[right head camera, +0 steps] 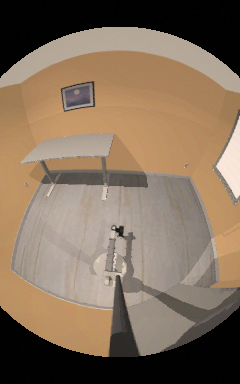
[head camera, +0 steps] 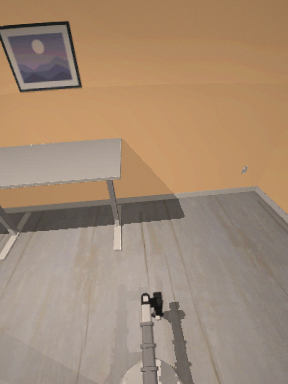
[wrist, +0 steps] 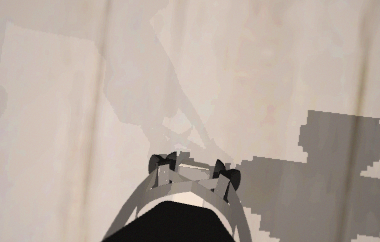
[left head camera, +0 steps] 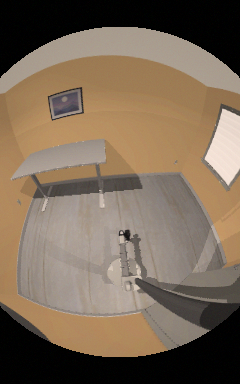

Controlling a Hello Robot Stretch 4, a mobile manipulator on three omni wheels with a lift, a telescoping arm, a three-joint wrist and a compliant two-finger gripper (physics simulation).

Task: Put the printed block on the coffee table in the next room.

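Frame: origin at the robot's base, x ahead, y left, z up, level; centimetres.
Seen in the pictures: gripper, fingertip midpoint: (right head camera: pixel 119 236) (wrist: pixel 194 167) (left head camera: pixel 125 240).
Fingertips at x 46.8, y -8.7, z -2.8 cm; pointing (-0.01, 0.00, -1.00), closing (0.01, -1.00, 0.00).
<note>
A point is followed by its place in that frame.
My gripper (head camera: pixel 157 315) @(z -2.8, x 46.8, y -8.7 cm) (left head camera: pixel 127 236) @(z -2.8, x 46.8, y -8.7 cm) (right head camera: pixel 120 232) @(z -2.8, x 46.8, y -8.7 cm) (wrist: pixel 194 167) @(z -2.8, x 46.8, y -8.7 cm) points down over the bare wood floor at the end of the arm. In the wrist view its two dark fingertips stand apart, with a small pale strip showing between them; no block can be made out there. I take the gripper as open and empty. The printed block does not show clearly in any view. No coffee table shows; the table in view is a tall grey desk (head camera: pixel 65 162) @(z 92.3, x 130.6, y 59.4 cm) (left head camera: pixel 70 155) @(z 92.3, x 127.1, y 59.5 cm) (right head camera: pixel 75 146) @(z 92.3, x 127.2, y 62.0 cm) by the wall, ahead and to the left of the gripper.
The desk's right leg (head camera: pixel 117 235) stands on the floor (head camera: pixel 210 280) @(z -2.8, x 70.5, y -60.5 cm). A framed picture (head camera: pixel 42 55) @(z 164.8, x 179.6, y 73.2 cm) hangs on the orange wall. A bright window (left head camera: pixel 227 145) @(z 137.4, x 111.6, y -184.3 cm) is at the right. The round robot base (left head camera: pixel 116 270) @(z 18.7, x 2.9, y 8.6 cm) shows below the arm, and the dark mast (right head camera: pixel 122 325) @(z 131.3, x -5.5, y -9.8 cm) crosses the bottom of the right head view.
</note>
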